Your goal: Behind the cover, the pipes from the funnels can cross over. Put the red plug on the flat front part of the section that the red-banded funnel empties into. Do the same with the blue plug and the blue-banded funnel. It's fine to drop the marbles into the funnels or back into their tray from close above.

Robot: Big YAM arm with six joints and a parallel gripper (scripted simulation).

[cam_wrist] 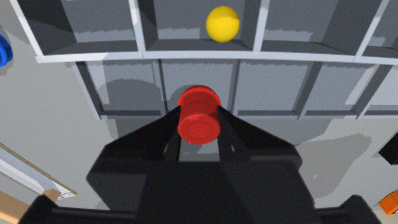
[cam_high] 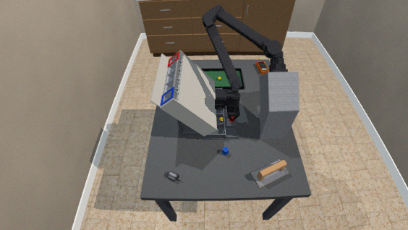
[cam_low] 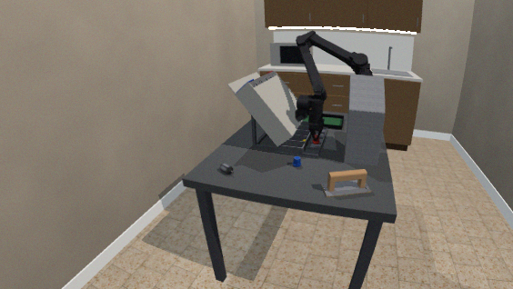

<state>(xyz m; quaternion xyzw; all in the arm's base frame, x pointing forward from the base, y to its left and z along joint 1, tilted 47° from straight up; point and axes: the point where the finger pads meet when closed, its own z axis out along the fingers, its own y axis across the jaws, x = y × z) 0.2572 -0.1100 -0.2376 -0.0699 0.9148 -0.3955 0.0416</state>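
My gripper is now 400 mm to the left of the green marble tray, 110 mm short of it and 40 mm above it. Round my hand: blue plug (210 mm to the left, 30 mm below, 30 mm ahead); beige cover (200 mm ahead, 160 mm above, 60 mm to the right); red plug (10 mm below).
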